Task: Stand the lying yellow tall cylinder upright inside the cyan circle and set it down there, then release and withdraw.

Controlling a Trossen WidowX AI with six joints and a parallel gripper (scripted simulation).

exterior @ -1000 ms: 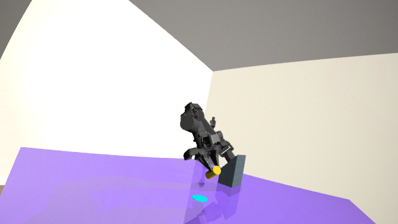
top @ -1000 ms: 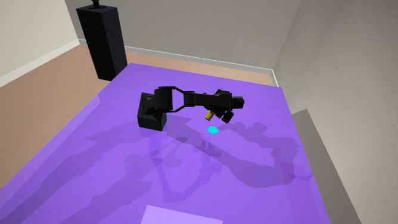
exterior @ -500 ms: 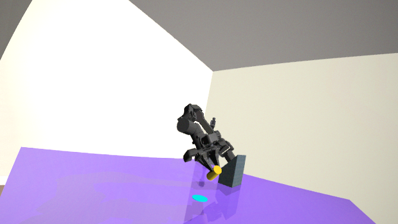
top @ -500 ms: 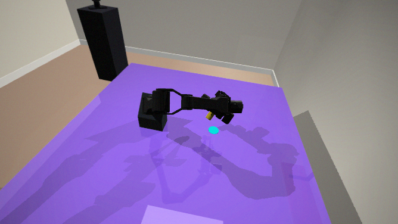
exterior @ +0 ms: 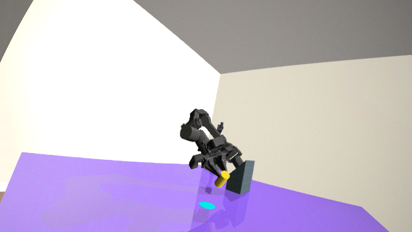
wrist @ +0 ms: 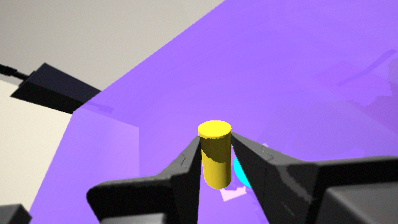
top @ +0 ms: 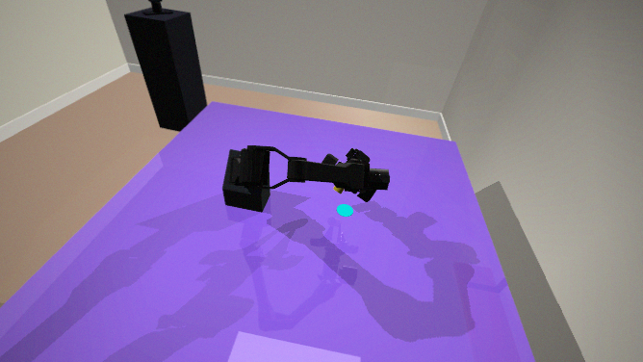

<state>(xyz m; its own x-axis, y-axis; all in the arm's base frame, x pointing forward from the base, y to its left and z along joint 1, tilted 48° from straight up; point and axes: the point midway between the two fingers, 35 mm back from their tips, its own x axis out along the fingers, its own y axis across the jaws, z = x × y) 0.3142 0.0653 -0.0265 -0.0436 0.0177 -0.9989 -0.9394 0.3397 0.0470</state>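
Now: gripper tip 2 cm short of the cyan circle, 3 cm to the left of it and 12 cm above it. Round my gripper tip: yellow tall cylinder: 1 cm behind, 1 cm to the right, 2 cm below.
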